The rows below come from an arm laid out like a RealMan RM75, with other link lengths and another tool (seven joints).
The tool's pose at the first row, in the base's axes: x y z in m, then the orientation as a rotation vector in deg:
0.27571, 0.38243, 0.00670, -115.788, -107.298, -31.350
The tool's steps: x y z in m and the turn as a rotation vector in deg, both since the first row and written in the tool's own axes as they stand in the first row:
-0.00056, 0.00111, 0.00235, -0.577, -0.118, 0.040
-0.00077, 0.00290, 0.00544, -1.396, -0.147, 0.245
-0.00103, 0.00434, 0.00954, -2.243, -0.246, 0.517
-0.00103, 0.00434, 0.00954, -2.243, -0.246, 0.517
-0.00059, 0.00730, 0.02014, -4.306, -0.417, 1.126
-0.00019, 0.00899, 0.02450, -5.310, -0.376, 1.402
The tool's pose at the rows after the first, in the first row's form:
0.27691, 0.38300, 0.00440, -116.261, -107.374, -31.835
0.27885, 0.38418, 0.00163, -116.965, -107.233, -32.612
0.28050, 0.38584, -0.00204, -117.786, -107.054, -33.340
0.28050, 0.38584, -0.00204, -117.786, -107.054, -33.340
0.28405, 0.39115, -0.01101, -119.691, -106.610, -35.202
0.28600, 0.39348, -0.01458, -120.515, -106.331, -36.234

